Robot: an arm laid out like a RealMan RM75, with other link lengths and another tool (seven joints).
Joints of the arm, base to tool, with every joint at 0 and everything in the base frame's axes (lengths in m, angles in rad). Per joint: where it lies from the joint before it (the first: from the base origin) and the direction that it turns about. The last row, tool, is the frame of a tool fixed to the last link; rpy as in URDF.
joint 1: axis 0 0 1 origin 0 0 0.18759
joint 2: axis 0 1 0 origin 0 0 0
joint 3: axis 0 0 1 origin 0 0 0.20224
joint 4: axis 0 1 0 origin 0 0 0
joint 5: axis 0 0 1 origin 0 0 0.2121
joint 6: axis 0 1 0 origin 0 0 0
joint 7: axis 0 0 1 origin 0 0 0.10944
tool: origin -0.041 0.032 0.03 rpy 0.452 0 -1.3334
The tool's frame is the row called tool.
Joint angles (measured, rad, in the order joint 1, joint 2, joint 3, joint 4, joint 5, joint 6, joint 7), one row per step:
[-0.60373, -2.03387, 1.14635, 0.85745, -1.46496, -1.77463, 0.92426]
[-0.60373, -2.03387, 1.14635, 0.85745, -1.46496, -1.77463, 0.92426]
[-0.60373, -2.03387, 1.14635, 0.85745, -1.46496, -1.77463, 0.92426]
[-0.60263, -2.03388, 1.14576, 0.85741, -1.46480, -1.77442, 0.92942]
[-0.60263, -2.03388, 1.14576, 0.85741, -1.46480, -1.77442, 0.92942]
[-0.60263, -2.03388, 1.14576, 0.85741, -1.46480, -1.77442, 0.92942]
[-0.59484, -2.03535, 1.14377, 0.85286, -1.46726, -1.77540, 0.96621]
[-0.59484, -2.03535, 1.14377, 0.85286, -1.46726, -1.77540, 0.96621]
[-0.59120, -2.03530, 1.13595, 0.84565, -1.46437, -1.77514, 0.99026]
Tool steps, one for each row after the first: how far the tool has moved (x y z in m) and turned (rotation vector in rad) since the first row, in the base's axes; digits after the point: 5 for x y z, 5 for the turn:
[0.00000, 0.00000, 0.00000, 0.00000, 0.00000, 0.00000]
[0.00000, 0.00000, 0.00000, 0.00000, 0.00000, 0.00000]
[-0.00052, -0.00004, -0.00010, 0.00320, -0.00069, -0.00289]
[-0.00052, -0.00004, -0.00010, 0.00320, -0.00069, -0.00289]
[-0.00052, -0.00004, -0.00010, 0.00320, -0.00069, -0.00289]
[-0.00396, -0.00116, -0.00140, 0.01995, -0.00998, -0.02220]
[-0.00396, -0.00116, -0.00140, 0.01995, -0.00998, -0.02220]
[-0.00698, -0.00118, -0.00189, 0.03376, -0.01420, -0.02953]

